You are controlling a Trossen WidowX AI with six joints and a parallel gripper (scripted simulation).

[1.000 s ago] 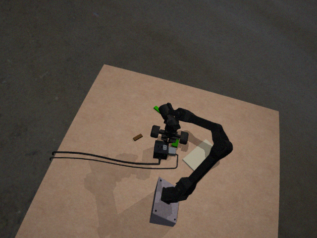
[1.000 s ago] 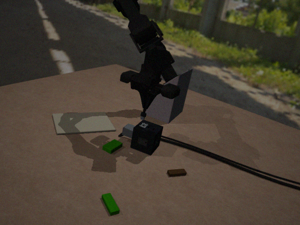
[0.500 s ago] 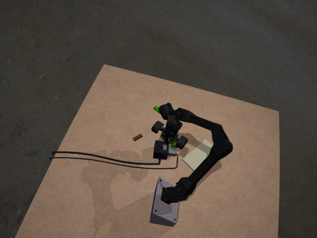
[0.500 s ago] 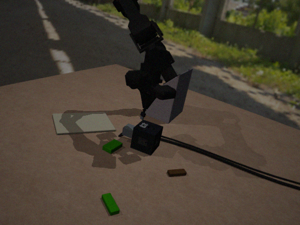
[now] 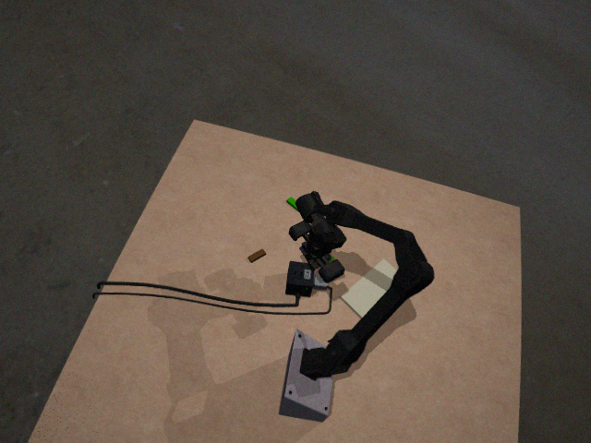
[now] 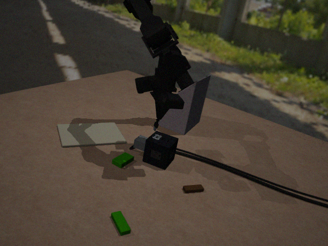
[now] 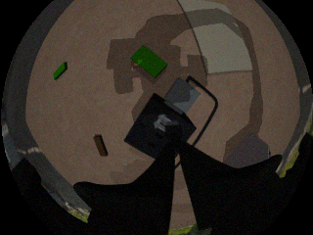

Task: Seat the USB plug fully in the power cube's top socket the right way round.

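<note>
Right now my gripper tip is 20 mm above the dark USB plug. From my gripper tip the other things lie so: brown block: 70 mm ahead, 170 mm to the left, 130 mm below; then pale flat card: 20 mm ahead, 230 mm to the right, 130 mm below; then USB socket: 10 mm to the left, 70 mm below.
</note>
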